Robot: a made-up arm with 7 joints. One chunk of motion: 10 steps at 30 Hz.
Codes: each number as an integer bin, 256 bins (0 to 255) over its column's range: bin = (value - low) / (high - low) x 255, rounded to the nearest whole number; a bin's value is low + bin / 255 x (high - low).
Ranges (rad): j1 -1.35..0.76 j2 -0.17..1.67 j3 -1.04..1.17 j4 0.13..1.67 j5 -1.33..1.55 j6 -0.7..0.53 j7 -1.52..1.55
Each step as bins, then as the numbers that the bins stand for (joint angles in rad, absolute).
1 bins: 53 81 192 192 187 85 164
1 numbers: -0.9115 0.4145 0.6240 1.2895 0.7820 -0.2900 0.4544
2 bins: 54 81 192 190 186 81 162
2 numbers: -0.9032 0.4145 0.6240 1.2775 0.7707 -0.3093 0.4304
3 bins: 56 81 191 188 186 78 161
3 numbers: -0.8866 0.4145 0.6153 1.2654 0.7707 -0.3238 0.4183
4 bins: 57 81 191 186 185 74 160
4 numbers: -0.8784 0.4145 0.6153 1.2533 0.7594 -0.3431 0.4063
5 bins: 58 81 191 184 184 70 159
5 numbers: -0.8701 0.4145 0.6153 1.2412 0.7481 -0.3624 0.3942
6 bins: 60 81 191 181 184 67 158
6 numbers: -0.8535 0.4145 0.6153 1.2231 0.7481 -0.3768 0.3822
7 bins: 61 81 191 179 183 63 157
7 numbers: -0.8453 0.4145 0.6153 1.2110 0.7368 -0.3961 0.3702
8 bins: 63 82 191 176 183 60 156
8 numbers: -0.8287 0.4217 0.6153 1.1929 0.7368 -0.4106 0.3581
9 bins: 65 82 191 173 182 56 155
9 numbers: -0.8122 0.4217 0.6153 1.1748 0.7255 -0.4299 0.3461
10 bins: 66 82 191 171 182 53 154
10 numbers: -0.8039 0.4217 0.6153 1.1627 0.7255 -0.4444 0.3340
